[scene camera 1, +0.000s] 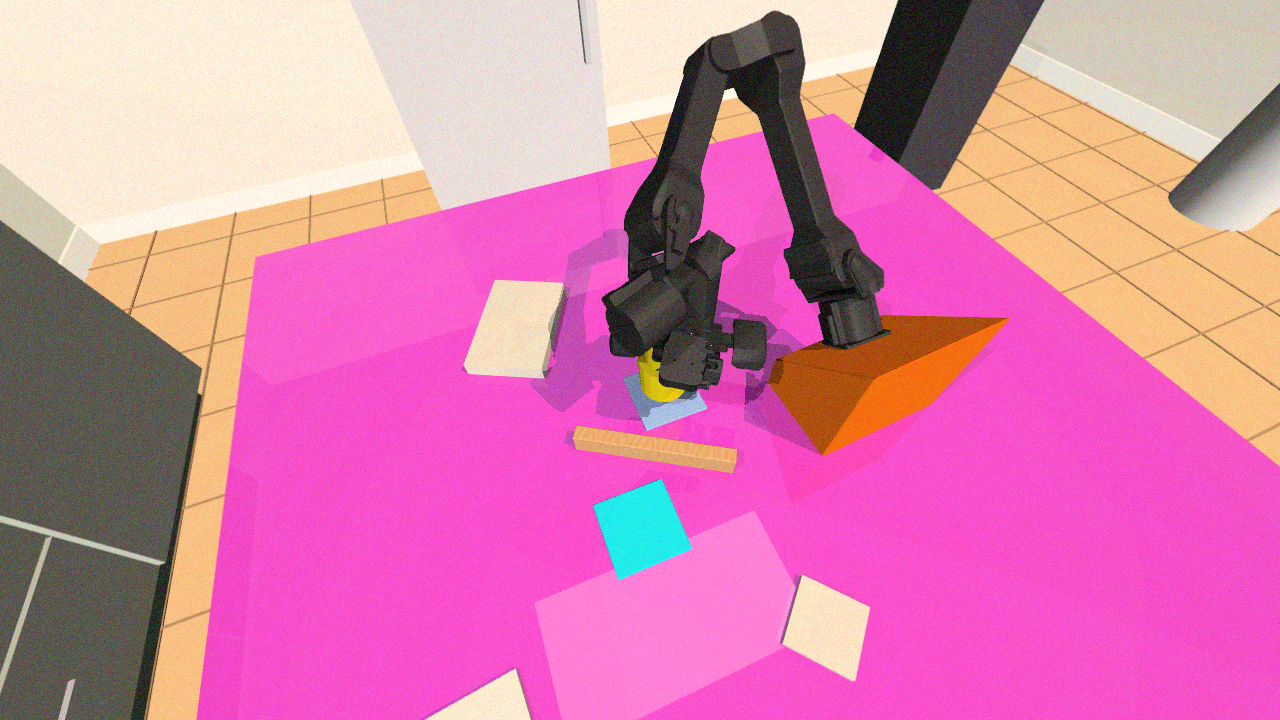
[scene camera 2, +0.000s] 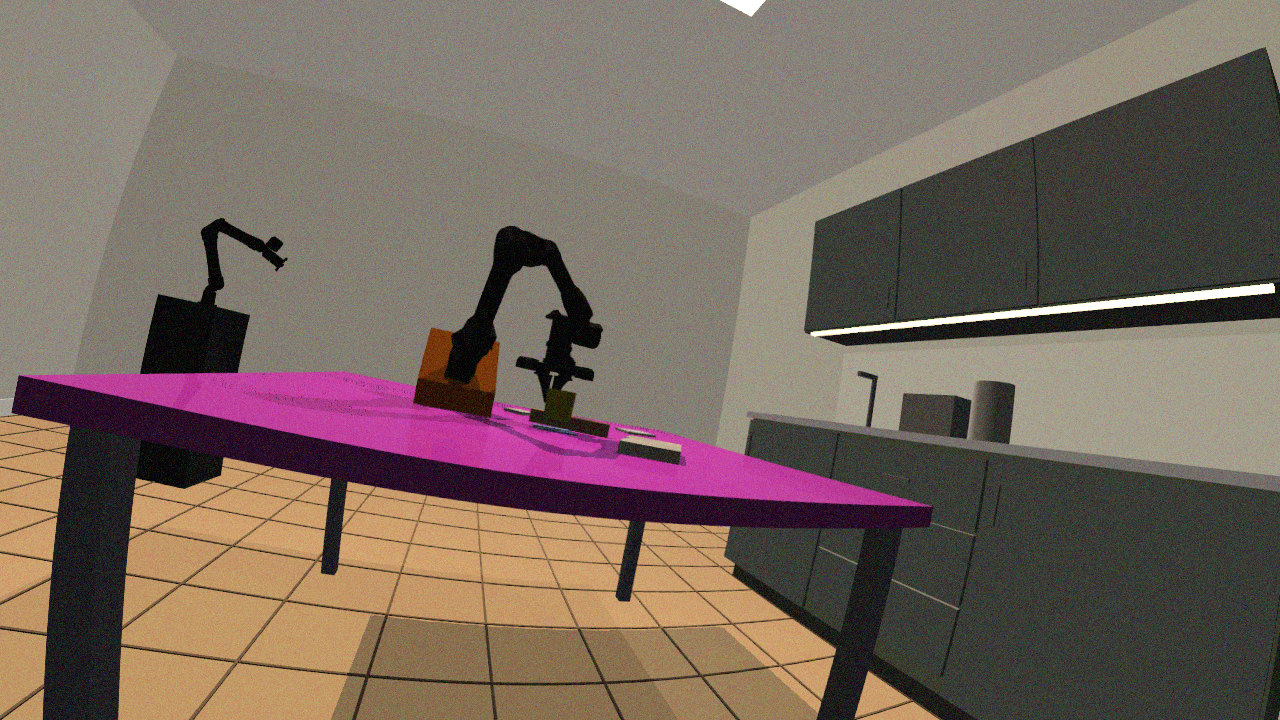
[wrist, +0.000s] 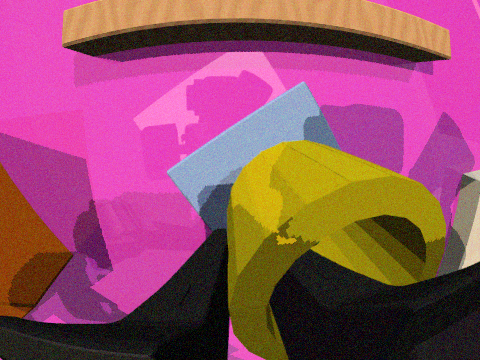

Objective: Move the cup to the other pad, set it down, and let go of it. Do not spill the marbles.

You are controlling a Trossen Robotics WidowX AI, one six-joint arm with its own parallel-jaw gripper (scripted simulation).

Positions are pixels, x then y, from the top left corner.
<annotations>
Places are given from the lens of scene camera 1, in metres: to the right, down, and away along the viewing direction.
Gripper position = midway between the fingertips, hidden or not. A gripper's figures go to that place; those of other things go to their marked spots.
my gripper [scene camera 1: 684,375]: 0.06, 0.02, 0.65
yellow cup [scene camera 1: 649,378]: 0.01, 0.02, 0.62
cream block [scene camera 1: 514,338]: -0.20, -0.03, 0.74
pale blue pad [scene camera 1: 653,414]: 0.02, 0.08, 0.68
cyan pad [scene camera 1: 641,528]: 0.00, 0.21, 0.59
The marked spots on the yellow cup and the cream block are 0.25 m apart.
</annotations>
